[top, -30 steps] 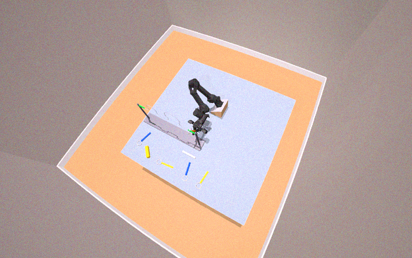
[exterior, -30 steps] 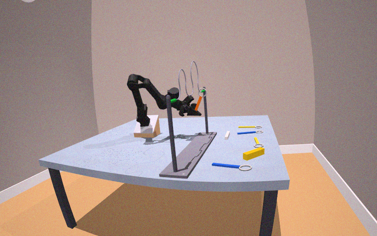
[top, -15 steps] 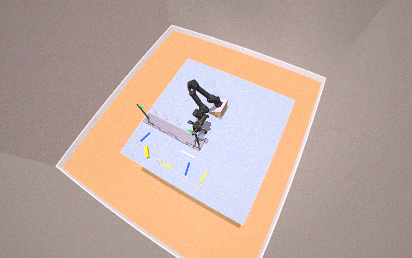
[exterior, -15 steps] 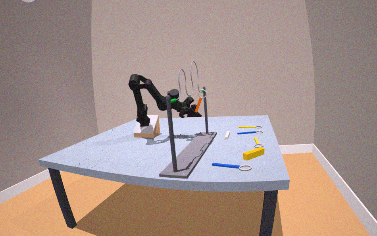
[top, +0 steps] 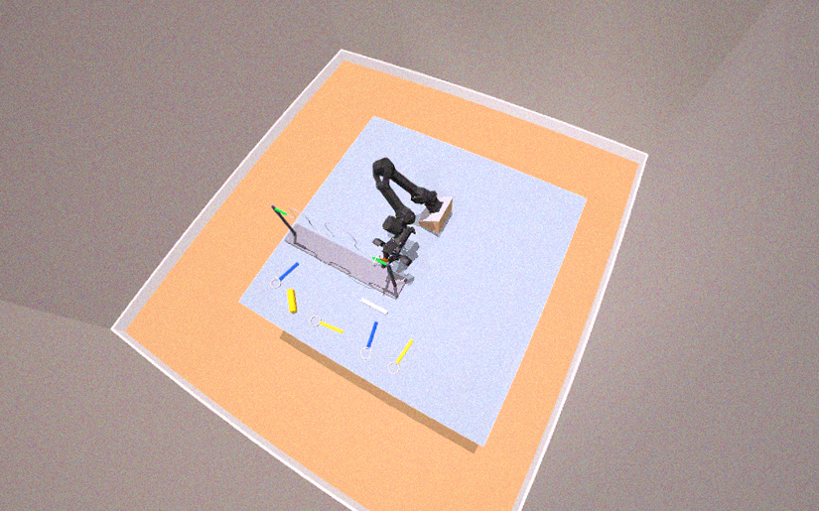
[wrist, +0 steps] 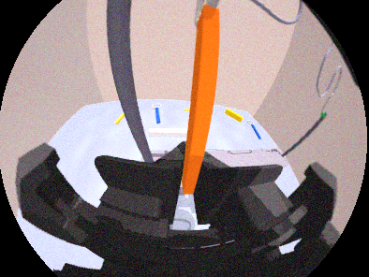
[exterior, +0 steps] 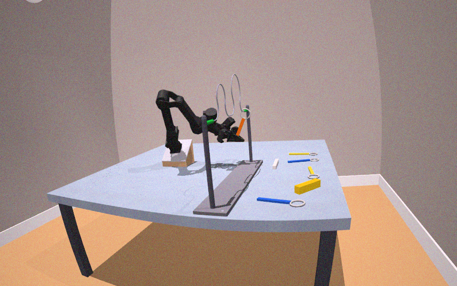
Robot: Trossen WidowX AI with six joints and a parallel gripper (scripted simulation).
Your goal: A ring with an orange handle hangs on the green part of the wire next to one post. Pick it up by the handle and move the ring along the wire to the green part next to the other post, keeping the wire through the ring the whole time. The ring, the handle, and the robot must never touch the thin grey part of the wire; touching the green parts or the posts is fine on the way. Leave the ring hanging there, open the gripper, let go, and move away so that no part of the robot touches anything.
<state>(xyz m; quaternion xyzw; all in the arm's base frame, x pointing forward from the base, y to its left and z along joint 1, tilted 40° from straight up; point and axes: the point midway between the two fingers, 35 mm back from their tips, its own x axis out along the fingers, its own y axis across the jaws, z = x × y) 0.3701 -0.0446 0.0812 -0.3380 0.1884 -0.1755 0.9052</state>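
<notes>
The ring with orange handle lies 9 cm above my gripper tip. Round my gripper tip: yellow block 28 cm ahead, 36 cm to the right, 12 cm below; ring with blue handle 20 cm ahead, 47 cm to the right, 13 cm below; white bar 15 cm ahead, 1 cm to the left, 12 cm below.
</notes>
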